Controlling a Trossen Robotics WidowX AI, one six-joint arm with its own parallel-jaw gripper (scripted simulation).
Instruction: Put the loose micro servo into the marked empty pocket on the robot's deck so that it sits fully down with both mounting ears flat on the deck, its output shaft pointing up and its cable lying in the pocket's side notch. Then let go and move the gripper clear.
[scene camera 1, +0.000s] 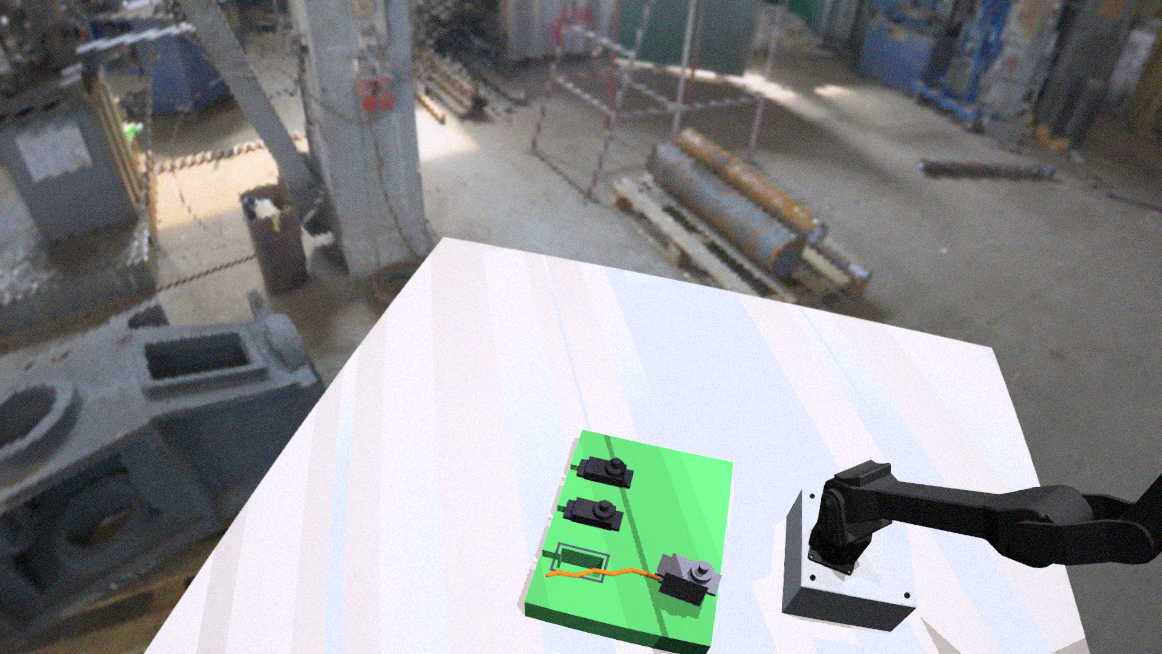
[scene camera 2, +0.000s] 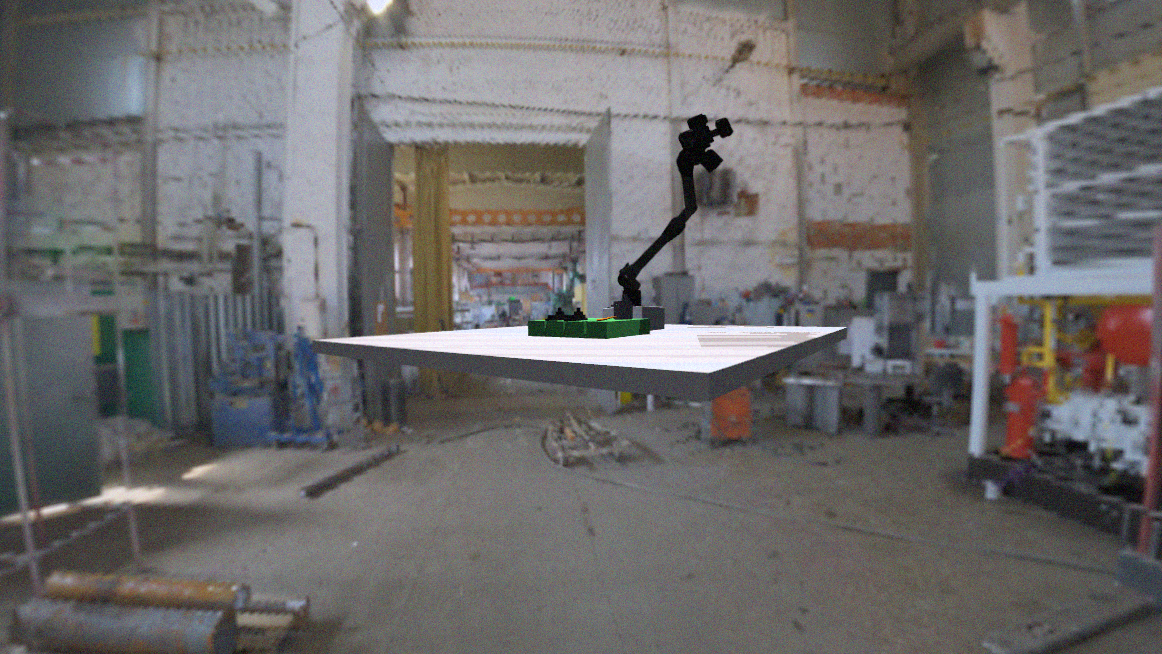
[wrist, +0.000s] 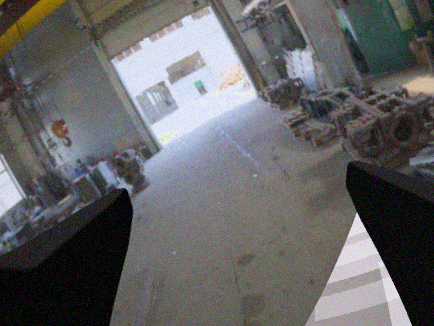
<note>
My gripper (scene camera 2: 712, 123) is open, holding nothing. Also in view: a green deck (scene camera 1: 678, 502) and a dark servo (scene camera 1: 583, 511).
My gripper shows as well in the wrist view (wrist: 240, 187).
</note>
